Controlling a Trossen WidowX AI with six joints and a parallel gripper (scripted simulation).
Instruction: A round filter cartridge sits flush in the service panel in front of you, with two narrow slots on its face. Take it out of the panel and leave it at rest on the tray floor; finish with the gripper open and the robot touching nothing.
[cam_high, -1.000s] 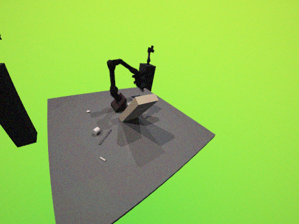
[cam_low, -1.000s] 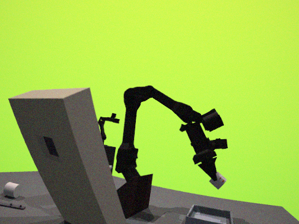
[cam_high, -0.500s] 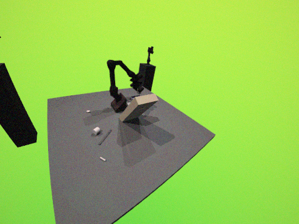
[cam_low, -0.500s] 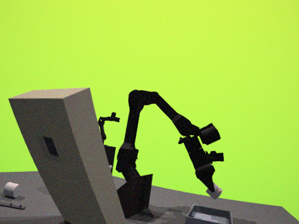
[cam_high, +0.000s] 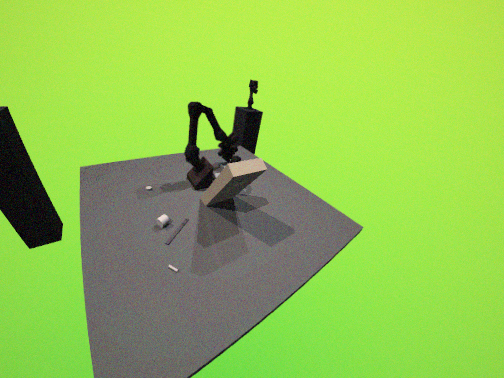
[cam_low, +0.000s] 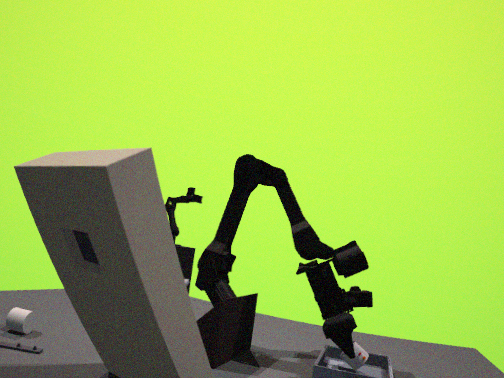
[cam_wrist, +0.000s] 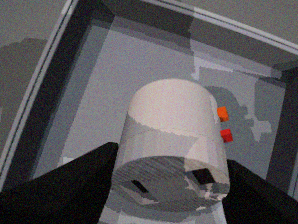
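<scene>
My gripper tip is now right at the white round filter cartridge. From my gripper tip the other things lie so: beige service panel 38 cm ahead, 27 cm to the right, 12 cm above; then grey tray 1 cm to the left, 4 cm below; then white peg 59 cm ahead, 63 cm to the right, 4 cm below.
</scene>
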